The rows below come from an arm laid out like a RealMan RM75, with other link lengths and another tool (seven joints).
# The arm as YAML. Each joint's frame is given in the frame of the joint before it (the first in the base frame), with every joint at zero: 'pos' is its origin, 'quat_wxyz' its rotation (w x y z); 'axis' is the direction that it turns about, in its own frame. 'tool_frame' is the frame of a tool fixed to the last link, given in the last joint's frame.
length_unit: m
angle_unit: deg
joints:
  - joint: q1
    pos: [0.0, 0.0, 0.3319]
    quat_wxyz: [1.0, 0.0, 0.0, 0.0]
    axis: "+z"
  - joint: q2
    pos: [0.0, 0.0, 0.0]
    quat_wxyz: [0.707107, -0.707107, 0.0, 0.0]
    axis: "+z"
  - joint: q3
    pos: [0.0, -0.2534, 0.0]
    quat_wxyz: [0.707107, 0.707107, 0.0, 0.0]
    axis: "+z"
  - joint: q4
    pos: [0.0, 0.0, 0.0]
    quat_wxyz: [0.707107, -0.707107, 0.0, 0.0]
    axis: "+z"
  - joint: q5
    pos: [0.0, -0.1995, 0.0]
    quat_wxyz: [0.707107, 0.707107, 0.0, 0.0]
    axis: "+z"
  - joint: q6
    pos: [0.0, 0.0, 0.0]
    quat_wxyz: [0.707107, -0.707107, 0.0, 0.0]
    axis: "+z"
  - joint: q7
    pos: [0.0, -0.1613, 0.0]
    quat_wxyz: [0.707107, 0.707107, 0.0, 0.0]
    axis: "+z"
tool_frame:
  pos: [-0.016, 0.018, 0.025]
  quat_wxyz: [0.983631, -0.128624, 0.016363, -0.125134]
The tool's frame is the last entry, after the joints.
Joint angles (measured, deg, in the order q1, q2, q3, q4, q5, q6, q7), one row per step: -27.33, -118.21, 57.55, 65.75, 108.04, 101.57, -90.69; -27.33, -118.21, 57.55, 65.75, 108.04, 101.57, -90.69; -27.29, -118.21, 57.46, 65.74, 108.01, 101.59, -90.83; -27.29, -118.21, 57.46, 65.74, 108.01, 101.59, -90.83; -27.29, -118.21, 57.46, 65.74, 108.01, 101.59, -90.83; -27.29, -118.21, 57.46, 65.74, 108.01, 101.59, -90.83; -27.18, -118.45, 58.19, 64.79, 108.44, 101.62, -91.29; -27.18, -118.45, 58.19, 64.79, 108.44, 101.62, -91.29; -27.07, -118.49, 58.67, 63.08, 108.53, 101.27, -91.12; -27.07, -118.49, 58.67, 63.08, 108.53, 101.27, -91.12; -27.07, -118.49, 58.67, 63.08, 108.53, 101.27, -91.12; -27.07, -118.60, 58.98, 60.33, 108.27, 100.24, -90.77; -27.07, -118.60, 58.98, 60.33, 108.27, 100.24, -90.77; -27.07, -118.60, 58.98, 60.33, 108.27, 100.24, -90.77; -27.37, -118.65, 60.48, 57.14, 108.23, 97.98, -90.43; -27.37, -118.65, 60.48, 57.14, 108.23, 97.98, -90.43; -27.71, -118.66, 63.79, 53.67, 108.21, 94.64, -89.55
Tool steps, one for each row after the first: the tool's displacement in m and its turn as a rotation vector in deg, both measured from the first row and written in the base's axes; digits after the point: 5 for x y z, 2 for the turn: 0.00000, 0.00000, 0.00000, 0.00, 0.00, 0.00; -0.00014, -0.00005, 0.00027, 0.00, -0.08, 0.21; -0.00014, -0.00005, 0.00027, 0.00, -0.08, 0.21; -0.00014, -0.00005, 0.00027, 0.00, -0.08, 0.21; -0.00014, -0.00005, 0.00027, 0.00, -0.08, 0.21; -0.00208, -0.00381, -0.00499, -1.52, 0.10, 1.19; -0.00208, -0.00381, -0.00499, -1.52, 0.10, 1.19; -0.00556, -0.00623, -0.00979, -2.57, -0.09, 2.34; -0.00556, -0.00623, -0.00979, -2.57, -0.09, 2.34; -0.00556, -0.00623, -0.00979, -2.57, -0.09, 2.34; -0.00936, -0.00730, -0.01634, -3.40, -0.93, 4.25; -0.00936, -0.00730, -0.01634, -3.40, -0.93, 4.25; -0.00936, -0.00730, -0.01634, -3.40, -0.93, 4.25; -0.01361, -0.00707, -0.02710, -4.29, -0.81, 6.17; -0.01361, -0.00707, -0.02710, -4.29, -0.81, 6.17; -0.01944, -0.00852, -0.04314, -5.50, 0.58, 7.35
